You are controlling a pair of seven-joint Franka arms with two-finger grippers.
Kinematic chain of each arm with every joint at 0, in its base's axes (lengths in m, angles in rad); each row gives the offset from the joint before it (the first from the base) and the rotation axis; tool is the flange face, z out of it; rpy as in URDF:
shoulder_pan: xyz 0 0 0.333 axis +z
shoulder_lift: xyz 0 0 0 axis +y
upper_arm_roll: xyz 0 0 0.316 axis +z
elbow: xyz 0.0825 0 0 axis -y
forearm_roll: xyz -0.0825 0 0.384 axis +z
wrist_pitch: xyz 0 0 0 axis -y
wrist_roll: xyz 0.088 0 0 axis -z
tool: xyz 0 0 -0.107 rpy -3.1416 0 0
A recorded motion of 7 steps. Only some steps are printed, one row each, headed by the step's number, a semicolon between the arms.
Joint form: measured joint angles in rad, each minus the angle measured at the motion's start. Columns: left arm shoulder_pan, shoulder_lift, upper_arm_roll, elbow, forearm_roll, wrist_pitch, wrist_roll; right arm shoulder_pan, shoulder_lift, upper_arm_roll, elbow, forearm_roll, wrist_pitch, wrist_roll.
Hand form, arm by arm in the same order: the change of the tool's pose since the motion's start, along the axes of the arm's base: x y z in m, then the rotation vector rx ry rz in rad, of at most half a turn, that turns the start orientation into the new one. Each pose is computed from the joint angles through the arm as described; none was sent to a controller.
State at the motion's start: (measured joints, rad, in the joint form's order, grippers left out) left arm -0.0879 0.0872 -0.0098 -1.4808 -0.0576 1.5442 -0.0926; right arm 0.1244 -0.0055 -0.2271 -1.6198 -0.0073 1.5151 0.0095
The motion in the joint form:
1: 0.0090 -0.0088 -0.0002 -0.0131 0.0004 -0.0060 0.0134; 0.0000 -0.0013 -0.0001 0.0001 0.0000 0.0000 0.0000
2: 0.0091 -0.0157 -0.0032 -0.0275 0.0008 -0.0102 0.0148; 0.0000 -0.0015 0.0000 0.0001 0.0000 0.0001 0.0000
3: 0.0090 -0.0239 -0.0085 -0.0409 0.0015 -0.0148 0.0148; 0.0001 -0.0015 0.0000 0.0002 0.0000 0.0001 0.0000
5: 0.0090 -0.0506 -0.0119 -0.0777 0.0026 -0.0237 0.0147; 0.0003 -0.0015 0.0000 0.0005 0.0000 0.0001 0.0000
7: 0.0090 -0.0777 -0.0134 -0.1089 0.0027 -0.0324 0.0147; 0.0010 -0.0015 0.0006 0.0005 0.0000 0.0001 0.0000
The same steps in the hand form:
1: -0.0029 0.0054 -0.0016 0.0010 0.0095 -0.0049; -0.0003 -0.0001 0.0007 0.0002 -0.0014 -0.0001
2: -0.0059 0.0040 -0.0047 0.0022 0.0210 -0.0095; -0.0004 -0.0001 0.0008 0.0002 -0.0017 0.0000
3: -0.0094 0.0014 -0.0067 0.0036 0.0307 -0.0151; -0.0004 0.0000 0.0009 0.0002 -0.0018 0.0001
5: -0.0193 0.0004 -0.0095 0.0069 0.0495 -0.0190; -0.0003 0.0001 0.0010 0.0001 -0.0021 0.0003
7: -0.0290 0.0004 -0.0097 0.0087 0.0622 -0.0210; -0.0003 0.0008 0.0010 0.0001 -0.0021 0.0016

